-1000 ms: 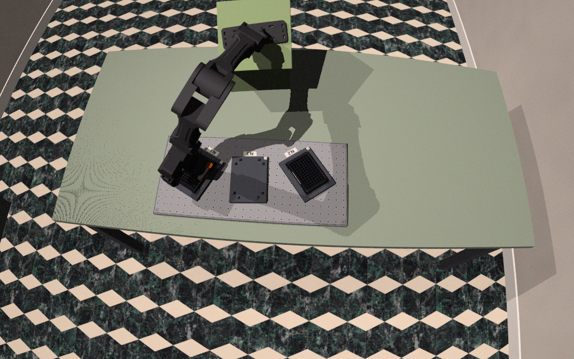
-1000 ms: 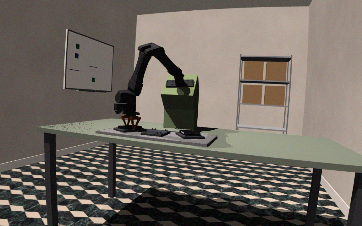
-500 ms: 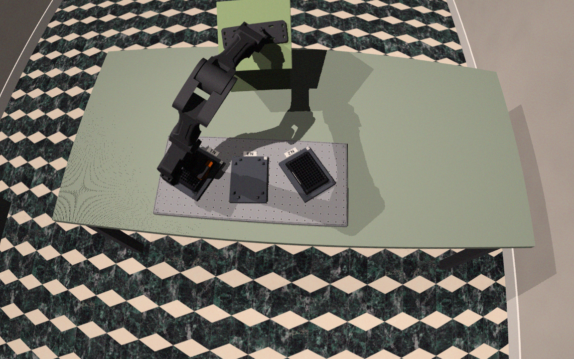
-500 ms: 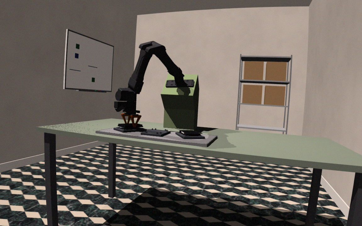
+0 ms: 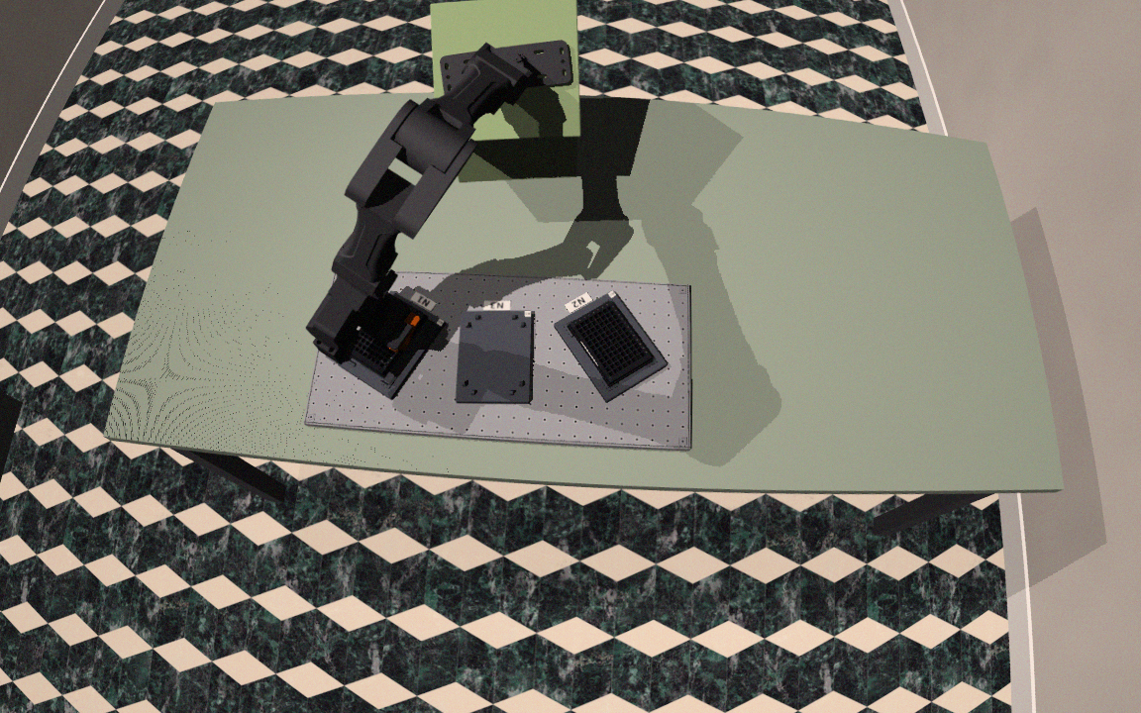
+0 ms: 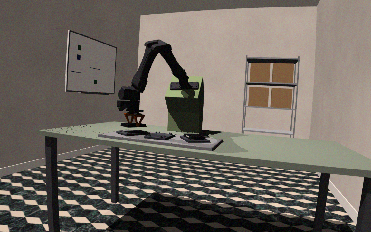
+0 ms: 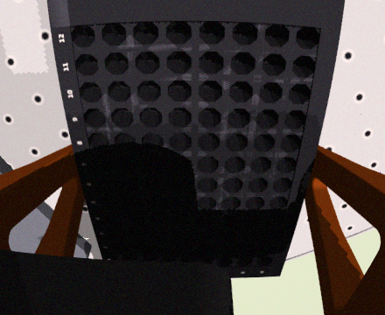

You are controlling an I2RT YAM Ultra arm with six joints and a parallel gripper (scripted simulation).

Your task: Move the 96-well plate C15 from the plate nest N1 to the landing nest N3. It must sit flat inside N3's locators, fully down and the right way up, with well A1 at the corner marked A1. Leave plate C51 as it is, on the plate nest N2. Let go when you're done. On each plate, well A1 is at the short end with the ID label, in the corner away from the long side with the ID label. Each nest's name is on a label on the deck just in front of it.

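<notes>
Now: hand 5 cm above the plate nest N1. From my hand the other things lie so: landing nest N3 (17 cm to the left, 5 cm below, 5 cm ahead); then N1 label (8 cm behind, 6 cm to the left, 5 cm below).
</notes>
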